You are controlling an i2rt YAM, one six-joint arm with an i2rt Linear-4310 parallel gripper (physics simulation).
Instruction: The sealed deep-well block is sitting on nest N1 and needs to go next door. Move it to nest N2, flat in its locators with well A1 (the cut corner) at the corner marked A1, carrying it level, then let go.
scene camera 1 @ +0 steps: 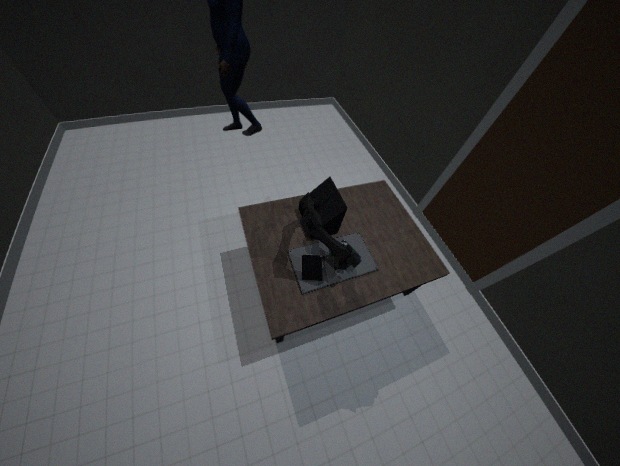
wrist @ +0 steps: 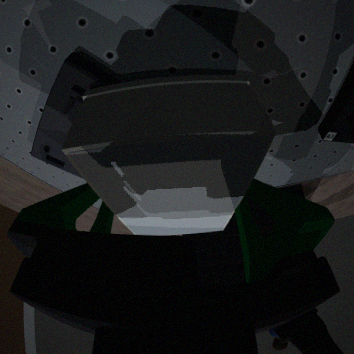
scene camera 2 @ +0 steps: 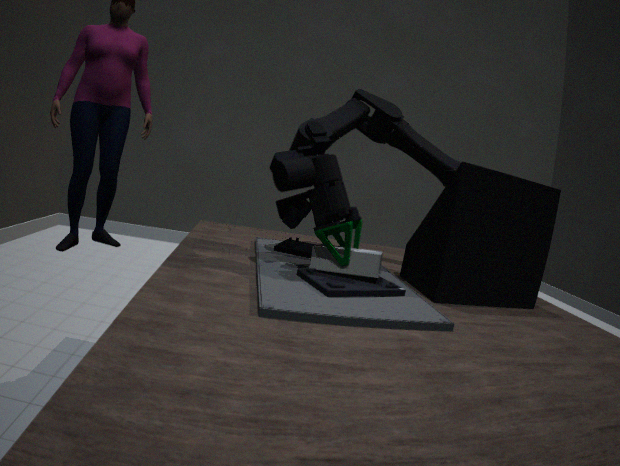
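Seen in the pictures: gripper, fingertip midpoint: (wrist: 174, 177) (scene camera 2: 349, 262); arm's base, origin of the base link: (scene camera 1: 317, 204) (scene camera 2: 485, 226).
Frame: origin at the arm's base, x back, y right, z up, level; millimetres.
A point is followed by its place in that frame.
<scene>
My gripper (scene camera 2: 343, 244) (wrist: 174, 177) @[z -112, x -333, y -15 mm] has green fingers and is shut on the sealed deep-well block (scene camera 2: 361, 263) @[z -101, x -329, y -64 mm] (wrist: 175, 214) @[z -86, x -328, y -16 mm], a pale grey box held level by its long sides. The block sits low over the near black nest (scene camera 2: 350, 288) @[z -133, x -364, y -118 mm] (wrist: 63, 102) @[z -129, x -416, y -41 mm]; I cannot tell whether it touches. The other black nest (scene camera 2: 295, 245) @[z -133, x -388, y 199 mm] (scene camera 1: 311, 266) @[z -133, x -340, y 192 mm] is empty, and in the wrist view its corner (wrist: 338, 112) @[z -134, x -325, y 112 mm] carries an A1 mark. In scene camera 1 the arm (scene camera 1: 345, 256) @[z 117, x -452, y 85 mm] hides the block.
Both nests stand on a grey perforated deck plate (scene camera 2: 300, 305) @[z -144, x -463, y -184 mm] (scene camera 1: 369, 261) @[z -144, x -454, y -178 mm] (wrist: 21, 116) @[z -144, x -435, y -105 mm] on a wooden table (scene camera 2: 250, 401) @[z -157, x -559, y -413 mm] (scene camera 1: 401, 220) @[z -158, x -259, y -624 mm]. The arm's black base box (scene camera 2: 481, 235) @[z -14, x -100, y -107 mm] (scene camera 1: 328, 201) @[z 55, x -46, y -50 mm] stands behind. A person (scene camera 2: 104, 115) (scene camera 1: 232, 65) stands on the tiled floor.
</scene>
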